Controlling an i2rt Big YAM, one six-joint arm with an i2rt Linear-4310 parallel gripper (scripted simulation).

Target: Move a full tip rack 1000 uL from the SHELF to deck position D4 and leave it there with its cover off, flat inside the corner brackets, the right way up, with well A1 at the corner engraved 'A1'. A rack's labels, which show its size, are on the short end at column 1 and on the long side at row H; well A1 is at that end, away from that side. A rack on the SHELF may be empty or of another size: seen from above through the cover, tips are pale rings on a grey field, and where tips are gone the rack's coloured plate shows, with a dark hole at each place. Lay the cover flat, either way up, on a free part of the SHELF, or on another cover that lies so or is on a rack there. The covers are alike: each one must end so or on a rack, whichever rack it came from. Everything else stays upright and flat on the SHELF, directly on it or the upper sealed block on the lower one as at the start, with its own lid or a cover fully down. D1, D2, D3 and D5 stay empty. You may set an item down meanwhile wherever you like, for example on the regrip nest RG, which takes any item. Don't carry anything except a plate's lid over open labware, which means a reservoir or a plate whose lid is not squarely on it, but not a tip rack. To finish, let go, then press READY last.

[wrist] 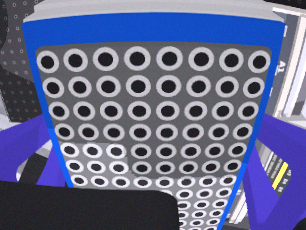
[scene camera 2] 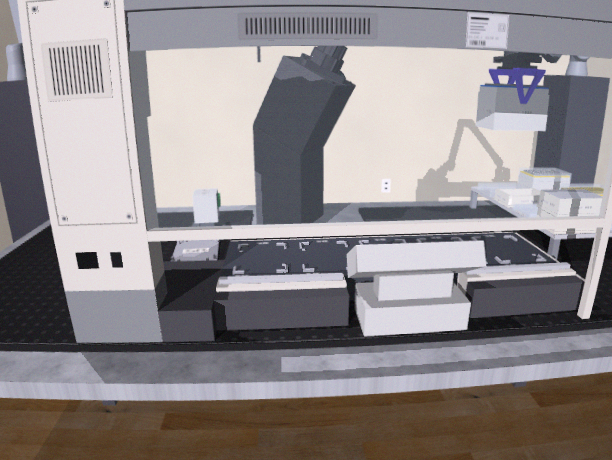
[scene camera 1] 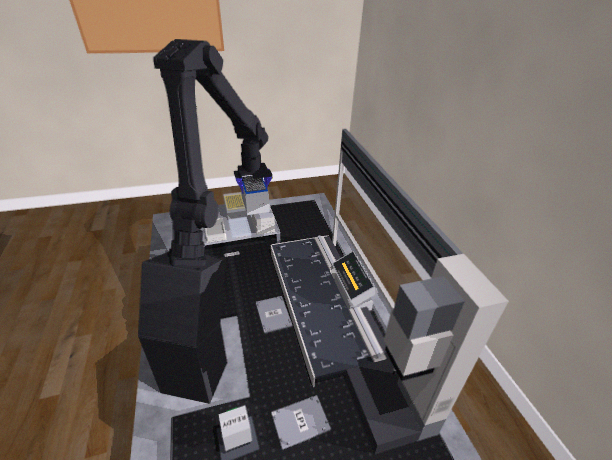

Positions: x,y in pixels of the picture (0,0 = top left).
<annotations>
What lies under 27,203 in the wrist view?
The gripper.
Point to a tip rack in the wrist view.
174,103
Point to a tip rack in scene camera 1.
255,196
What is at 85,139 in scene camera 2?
An instrument tower.
</annotations>
